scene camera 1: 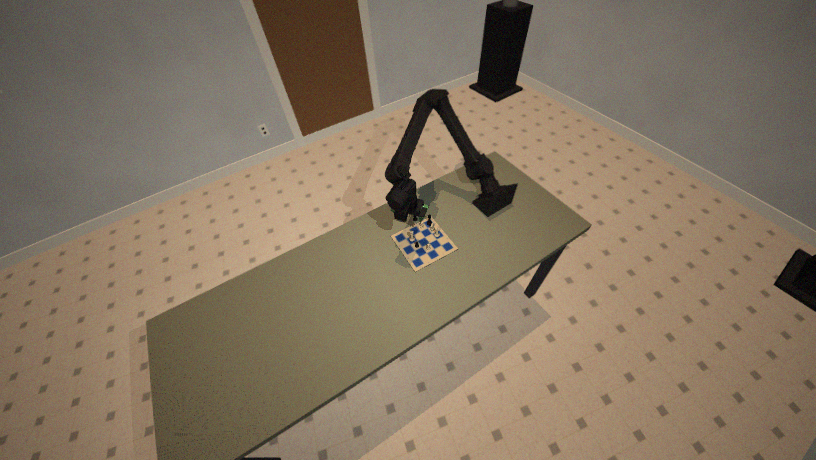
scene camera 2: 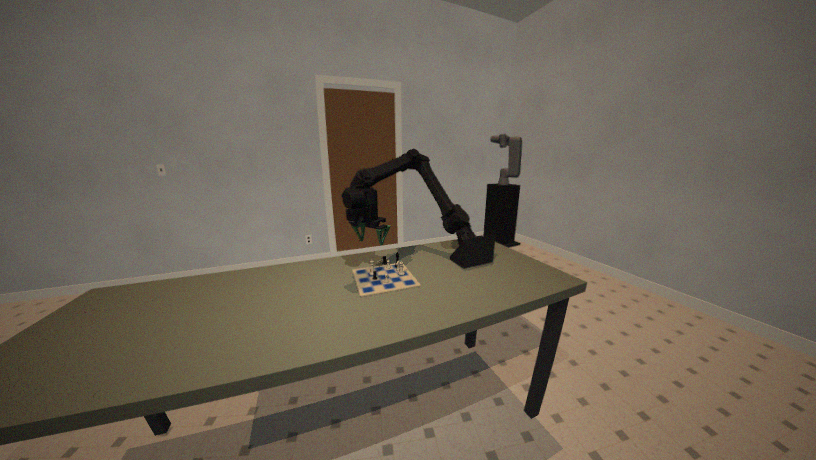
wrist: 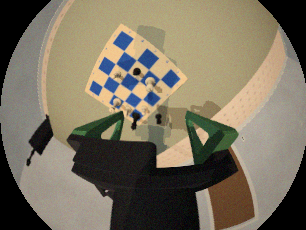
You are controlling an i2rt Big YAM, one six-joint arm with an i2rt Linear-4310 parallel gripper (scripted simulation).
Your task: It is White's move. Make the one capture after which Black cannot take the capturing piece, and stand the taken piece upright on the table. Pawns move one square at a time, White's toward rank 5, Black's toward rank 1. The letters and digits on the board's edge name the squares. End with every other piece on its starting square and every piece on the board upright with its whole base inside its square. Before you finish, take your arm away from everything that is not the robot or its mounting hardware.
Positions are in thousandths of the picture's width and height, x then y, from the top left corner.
Labels:
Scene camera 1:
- blue-and-cream chessboard: 513, 562
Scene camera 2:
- blue-and-cream chessboard: 449, 621
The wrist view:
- gripper: 505, 498
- blue-and-cream chessboard: 413, 220

